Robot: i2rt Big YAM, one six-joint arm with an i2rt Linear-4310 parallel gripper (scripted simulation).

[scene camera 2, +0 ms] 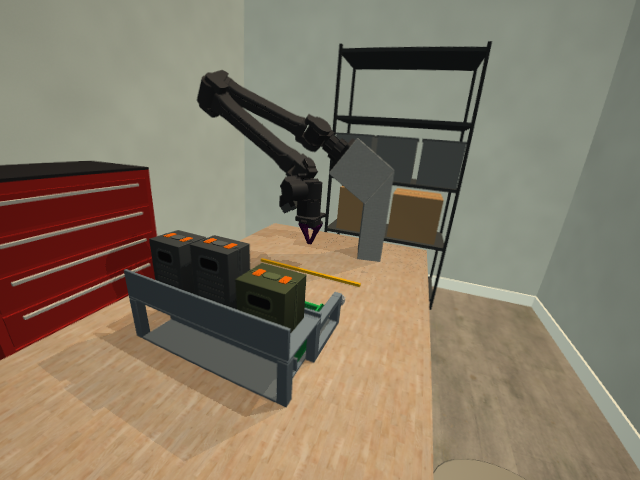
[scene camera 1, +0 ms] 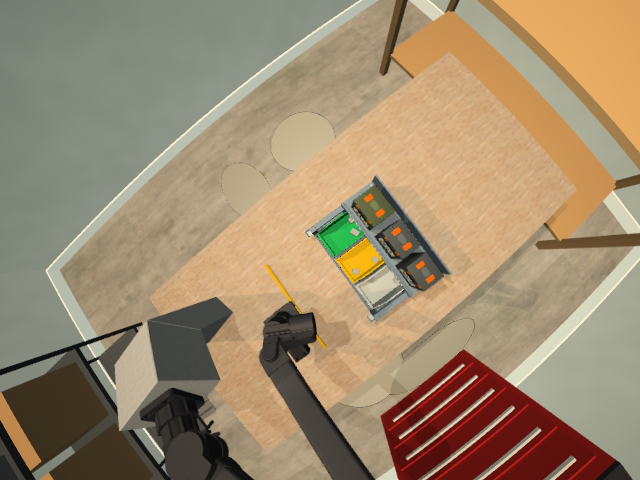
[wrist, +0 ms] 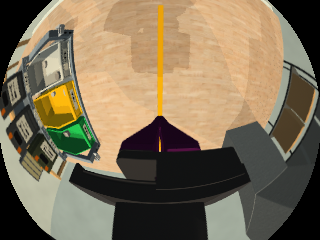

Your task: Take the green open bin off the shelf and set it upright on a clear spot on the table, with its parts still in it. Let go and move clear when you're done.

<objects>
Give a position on a yellow bin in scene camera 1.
360, 257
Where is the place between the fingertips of my gripper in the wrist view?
At 160, 119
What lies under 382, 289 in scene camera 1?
A pale bin.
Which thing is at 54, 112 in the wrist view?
A yellow bin.
</objects>
